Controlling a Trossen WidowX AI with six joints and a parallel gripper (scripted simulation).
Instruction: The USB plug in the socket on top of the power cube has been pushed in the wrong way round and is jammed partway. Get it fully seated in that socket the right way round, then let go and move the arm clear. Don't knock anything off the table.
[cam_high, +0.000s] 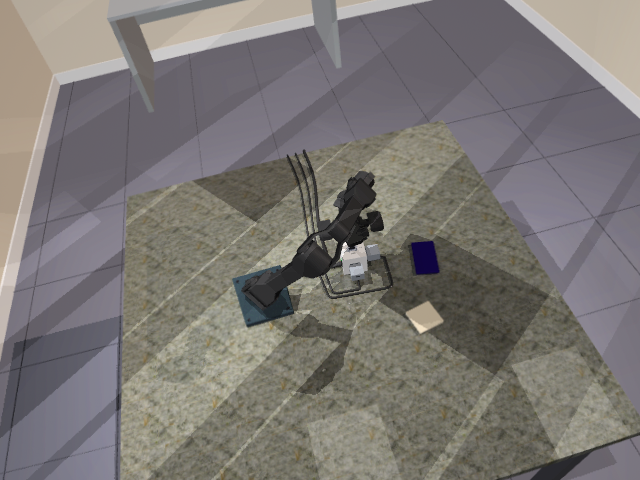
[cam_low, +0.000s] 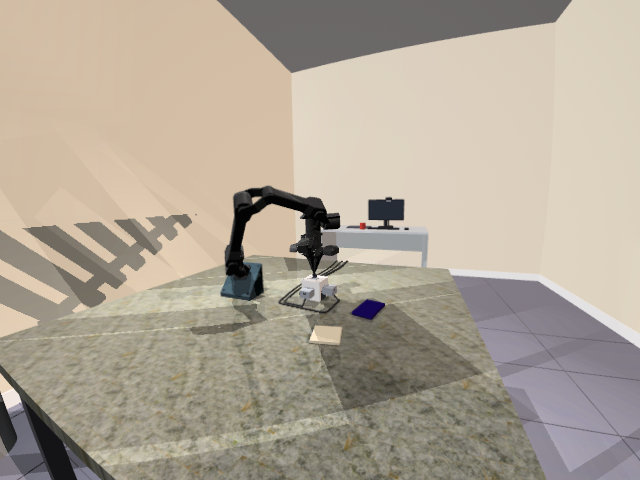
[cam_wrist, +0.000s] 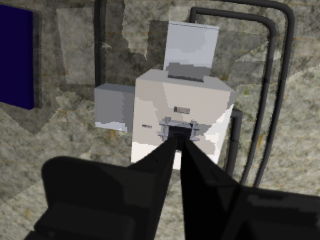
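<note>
The dark USB plug is 2 cm below my gripper tip. The rest, counted from my gripper tip: dark blue flat block (22 cm ahead, 6 cm to the right, 10 cm below); then USB socket (1 cm to the left, 4 cm below); then beige flat block (13 cm ahead, 26 cm to the right, 10 cm below).
</note>
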